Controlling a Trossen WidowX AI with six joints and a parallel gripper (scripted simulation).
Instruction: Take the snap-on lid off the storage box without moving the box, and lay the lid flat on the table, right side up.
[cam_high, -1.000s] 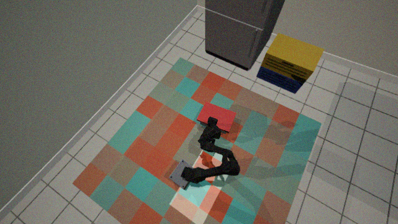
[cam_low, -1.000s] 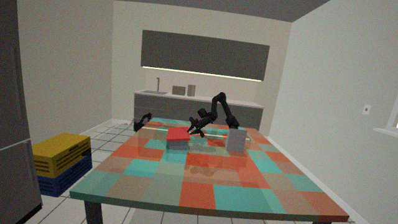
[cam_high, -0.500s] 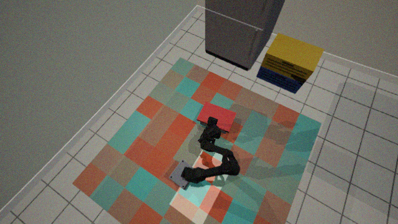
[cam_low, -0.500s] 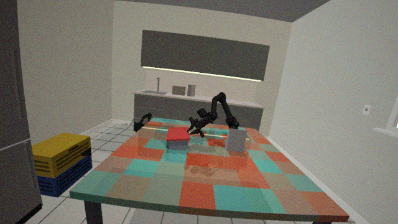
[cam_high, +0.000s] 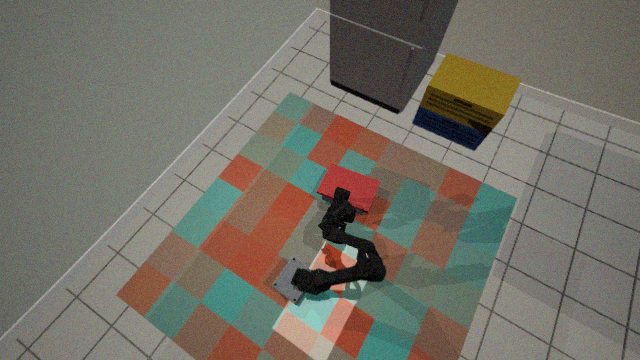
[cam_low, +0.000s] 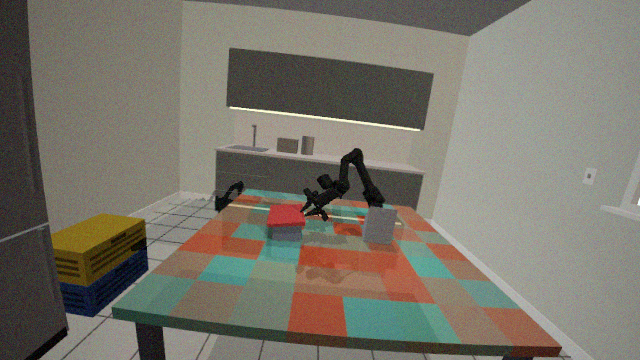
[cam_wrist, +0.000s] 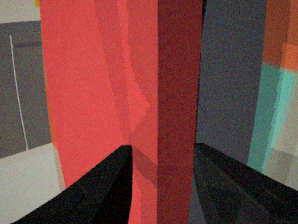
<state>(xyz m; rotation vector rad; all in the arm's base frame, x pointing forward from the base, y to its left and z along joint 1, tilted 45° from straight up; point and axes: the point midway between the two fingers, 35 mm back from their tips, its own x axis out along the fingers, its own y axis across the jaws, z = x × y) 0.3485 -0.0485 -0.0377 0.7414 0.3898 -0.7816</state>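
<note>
Right now the lid is 80 mm ahead of my gripper tip. Also, from my gripper tip: storage box 70 mm ahead, 50 mm below.
</note>
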